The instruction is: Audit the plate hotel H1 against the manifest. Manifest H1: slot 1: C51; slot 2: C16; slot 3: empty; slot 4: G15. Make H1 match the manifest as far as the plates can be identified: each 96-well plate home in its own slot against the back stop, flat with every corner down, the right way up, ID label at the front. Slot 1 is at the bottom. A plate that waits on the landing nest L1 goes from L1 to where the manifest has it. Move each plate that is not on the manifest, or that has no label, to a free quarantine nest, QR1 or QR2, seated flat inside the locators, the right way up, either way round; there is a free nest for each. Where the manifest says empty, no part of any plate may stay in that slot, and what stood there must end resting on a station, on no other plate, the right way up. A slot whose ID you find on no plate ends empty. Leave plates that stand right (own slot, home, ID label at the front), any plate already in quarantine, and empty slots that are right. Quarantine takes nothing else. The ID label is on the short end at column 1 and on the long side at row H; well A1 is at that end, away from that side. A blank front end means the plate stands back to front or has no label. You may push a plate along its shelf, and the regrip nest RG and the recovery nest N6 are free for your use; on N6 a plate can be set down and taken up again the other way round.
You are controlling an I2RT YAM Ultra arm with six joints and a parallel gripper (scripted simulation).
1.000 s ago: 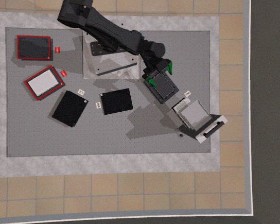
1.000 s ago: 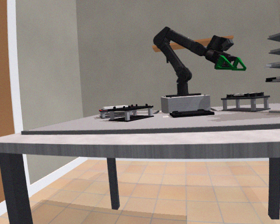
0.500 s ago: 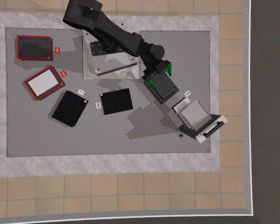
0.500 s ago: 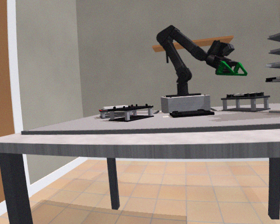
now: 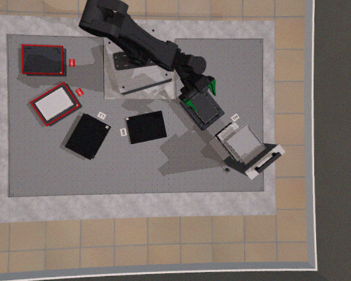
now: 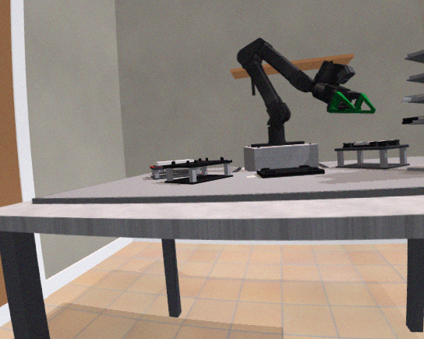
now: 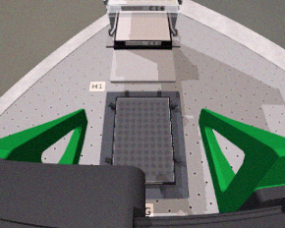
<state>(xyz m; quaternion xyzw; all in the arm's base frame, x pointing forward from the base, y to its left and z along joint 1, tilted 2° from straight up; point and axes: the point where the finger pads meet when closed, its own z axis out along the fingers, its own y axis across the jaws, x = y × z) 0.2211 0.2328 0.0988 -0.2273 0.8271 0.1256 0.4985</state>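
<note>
Right now the regrip nest RG is 110 mm below my hand, 10 mm to the left of it and 10 mm ahead of it. From my hand the other things lie so: recovery nest N6: 250 mm to the right, 160 mm below, 60 mm ahead; H1 tag: 170 mm below, 160 mm to the left, 80 mm ahead; landing nest L1: 500 mm to the right, 120 mm below, 60 mm ahead.
</note>
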